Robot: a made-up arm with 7 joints.
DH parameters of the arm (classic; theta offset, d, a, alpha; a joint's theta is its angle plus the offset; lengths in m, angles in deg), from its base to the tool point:
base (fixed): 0 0.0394 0 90
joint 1: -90 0.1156 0.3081 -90
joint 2: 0 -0.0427 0.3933 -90
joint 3: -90 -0.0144 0.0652 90
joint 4: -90 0.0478 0.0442 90
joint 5: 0 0.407 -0.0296 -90
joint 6: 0 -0.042 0.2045 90
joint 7: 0 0.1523 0.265 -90
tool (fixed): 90 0.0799 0 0
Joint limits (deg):
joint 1: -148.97..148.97
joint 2: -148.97..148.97
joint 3: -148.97..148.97
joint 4: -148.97..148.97
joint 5: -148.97..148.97
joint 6: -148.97..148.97
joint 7: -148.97..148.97
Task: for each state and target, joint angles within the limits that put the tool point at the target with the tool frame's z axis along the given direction. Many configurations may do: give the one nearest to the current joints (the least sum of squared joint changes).
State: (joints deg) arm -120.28 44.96 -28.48 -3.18 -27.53 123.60 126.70
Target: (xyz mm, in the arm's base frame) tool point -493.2 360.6 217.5 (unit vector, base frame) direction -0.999 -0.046 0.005
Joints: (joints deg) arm -73.31 79.36 -71.61 18.81 25.25 148.97 98.04
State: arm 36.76 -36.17 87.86 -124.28 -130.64 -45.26 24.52
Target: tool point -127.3 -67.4 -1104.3 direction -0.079 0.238 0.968
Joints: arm 0.31 -53.76 89.74 -110.17 -143.80 -67.42 69.50
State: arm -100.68 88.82 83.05 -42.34 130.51 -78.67 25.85
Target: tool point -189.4 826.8 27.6 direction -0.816 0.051 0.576
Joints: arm -83.00 42.15 80.07 -85.34 124.20 -51.43 39.21
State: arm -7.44 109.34 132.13 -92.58 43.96 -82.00 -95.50
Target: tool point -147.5 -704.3 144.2 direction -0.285 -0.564 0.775
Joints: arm 14.20 146.87 130.91 -76.51 57.46 -99.77 -55.87
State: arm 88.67 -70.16 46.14 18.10 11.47 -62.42 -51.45
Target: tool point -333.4 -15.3 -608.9 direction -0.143 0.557 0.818
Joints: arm 45.90 -48.02 34.88 -2.49 -5.78 -70.69 -5.35
